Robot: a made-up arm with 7 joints.
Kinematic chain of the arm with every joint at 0, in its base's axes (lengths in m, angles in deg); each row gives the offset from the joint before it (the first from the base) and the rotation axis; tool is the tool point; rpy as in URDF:
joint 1: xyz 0 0 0.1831 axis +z
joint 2: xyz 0 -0.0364 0.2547 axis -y
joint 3: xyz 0 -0.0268 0.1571 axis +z
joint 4: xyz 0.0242 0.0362 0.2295 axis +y
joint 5: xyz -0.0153 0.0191 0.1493 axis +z
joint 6: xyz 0 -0.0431 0.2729 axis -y
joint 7: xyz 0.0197 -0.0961 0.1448 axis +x
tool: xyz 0 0 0 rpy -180 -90 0
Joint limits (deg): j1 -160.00..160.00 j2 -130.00..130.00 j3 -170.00..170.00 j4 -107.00..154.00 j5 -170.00..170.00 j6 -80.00..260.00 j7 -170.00..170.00
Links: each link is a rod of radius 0.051 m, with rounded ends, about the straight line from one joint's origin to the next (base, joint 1, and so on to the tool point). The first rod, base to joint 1, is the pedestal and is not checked.
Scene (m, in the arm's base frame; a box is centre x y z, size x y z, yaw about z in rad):
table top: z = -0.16
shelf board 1: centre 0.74 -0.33 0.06 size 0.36 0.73 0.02 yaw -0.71
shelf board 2: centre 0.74 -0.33 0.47 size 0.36 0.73 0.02 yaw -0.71
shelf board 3: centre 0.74 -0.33 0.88 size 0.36 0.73 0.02 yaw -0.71
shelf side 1: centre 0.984 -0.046 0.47 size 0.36 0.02 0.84 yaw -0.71
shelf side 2: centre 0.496 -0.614 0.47 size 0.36 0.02 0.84 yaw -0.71
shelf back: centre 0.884 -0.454 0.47 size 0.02 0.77 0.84 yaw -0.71
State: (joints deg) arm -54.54 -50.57 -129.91 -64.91 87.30 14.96 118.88
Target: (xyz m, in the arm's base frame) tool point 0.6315 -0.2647 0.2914
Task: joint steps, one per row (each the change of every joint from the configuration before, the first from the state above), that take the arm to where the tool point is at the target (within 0.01 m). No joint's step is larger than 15 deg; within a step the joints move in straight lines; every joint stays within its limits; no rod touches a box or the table.
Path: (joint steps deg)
1: -7.67 10.39 -0.99 -10.52 -7.47 12.40 0.00
2: -7.66 10.40 -1.00 -10.53 -7.47 12.39 0.00
3: -7.67 10.39 -0.99 -10.52 -7.47 12.40 0.00
4: -7.67 10.40 -0.99 -10.52 -7.47 12.39 0.00
5: 5.73 -14.47 -0.17 0.00 -1.69 -3.98 0.00
6: 5.73 -14.47 -0.17 0.00 -1.70 -3.98 0.00
7: 5.73 -14.47 -0.17 0.00 -1.69 -3.98 0.00
8: 5.73 -14.47 -0.17 0.00 -1.70 -3.98 0.00
9: 3.93 0.81 0.53 4.81 11.92 -11.12 0.00
10: 3.93 0.81 0.53 4.81 11.92 -11.12 0.00
11: 3.93 0.81 0.53 4.81 11.92 -11.11 0.00

